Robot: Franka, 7 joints.
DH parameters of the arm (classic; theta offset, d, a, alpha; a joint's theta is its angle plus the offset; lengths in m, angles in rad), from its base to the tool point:
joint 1: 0 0.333 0 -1.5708
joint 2: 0 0 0 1.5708
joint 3: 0 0.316 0.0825 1.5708
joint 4: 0 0 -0.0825 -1.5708
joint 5: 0 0.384 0 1.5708
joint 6: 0 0 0.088 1.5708
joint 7: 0 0.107 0 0
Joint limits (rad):
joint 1: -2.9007..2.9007
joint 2: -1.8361..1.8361
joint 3: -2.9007..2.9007
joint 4: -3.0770..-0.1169
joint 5: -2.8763..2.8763
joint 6: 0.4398..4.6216
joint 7: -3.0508..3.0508
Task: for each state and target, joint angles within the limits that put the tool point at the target. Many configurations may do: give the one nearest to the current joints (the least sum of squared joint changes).
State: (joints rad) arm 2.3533 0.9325 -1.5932 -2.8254 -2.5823 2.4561 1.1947
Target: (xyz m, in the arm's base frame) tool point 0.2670 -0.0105 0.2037
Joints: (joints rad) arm 2.0974 0.8969 -1.5286 -3.0173 -2.5815 2.4817 1.1947
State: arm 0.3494 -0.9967 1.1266 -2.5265 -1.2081 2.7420 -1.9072
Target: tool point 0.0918 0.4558 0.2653
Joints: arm -0.1784 -1.0565 1.5974 -2.5103 -1.2022 2.7836 -1.9072
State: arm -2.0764 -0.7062 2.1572 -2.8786 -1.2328 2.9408 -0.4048
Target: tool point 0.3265 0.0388 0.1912
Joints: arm -2.1344 -0.1092 2.0151 -2.8523 -1.2835 3.1999 -0.4048
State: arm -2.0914 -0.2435 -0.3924 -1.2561 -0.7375 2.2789 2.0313
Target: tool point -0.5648 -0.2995 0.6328
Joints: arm -2.1892 0.1254 -0.4599 -1.5806 -0.7273 2.2147 2.0313
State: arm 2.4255 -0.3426 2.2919 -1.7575 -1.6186 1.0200 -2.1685
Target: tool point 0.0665 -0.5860 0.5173
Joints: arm 2.5199 -0.4391 2.4041 -1.7446 -1.6332 1.0644 -2.1685
